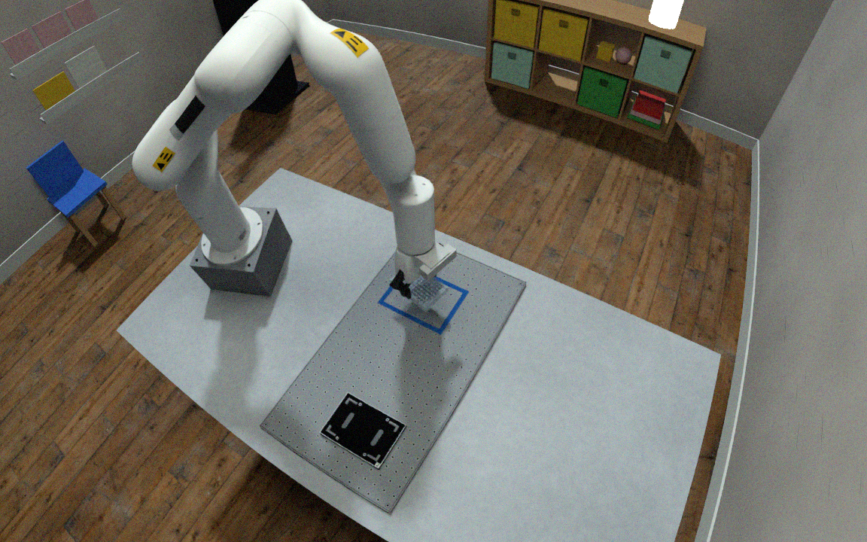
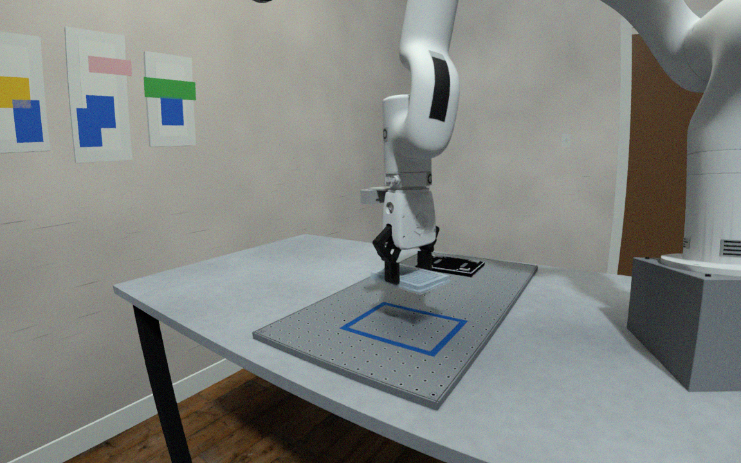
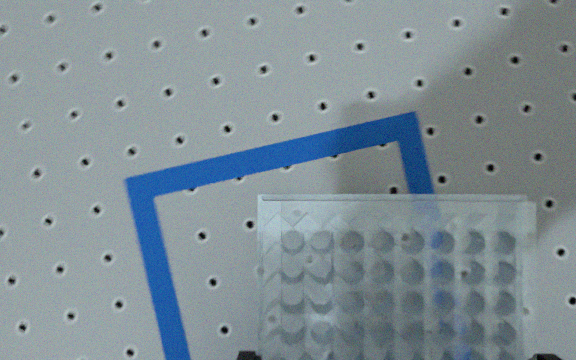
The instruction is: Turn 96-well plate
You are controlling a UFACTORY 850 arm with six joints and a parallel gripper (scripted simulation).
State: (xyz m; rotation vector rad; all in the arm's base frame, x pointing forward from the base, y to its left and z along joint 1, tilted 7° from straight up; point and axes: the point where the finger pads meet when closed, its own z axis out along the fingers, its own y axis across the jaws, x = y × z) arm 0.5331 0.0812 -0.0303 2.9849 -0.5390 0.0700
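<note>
The black plate nest N1 is 2 cm ahead of my hand, 37 cm to the right of it and 9 cm below it. Round my hand: 96-well plate (1 cm below).
</note>
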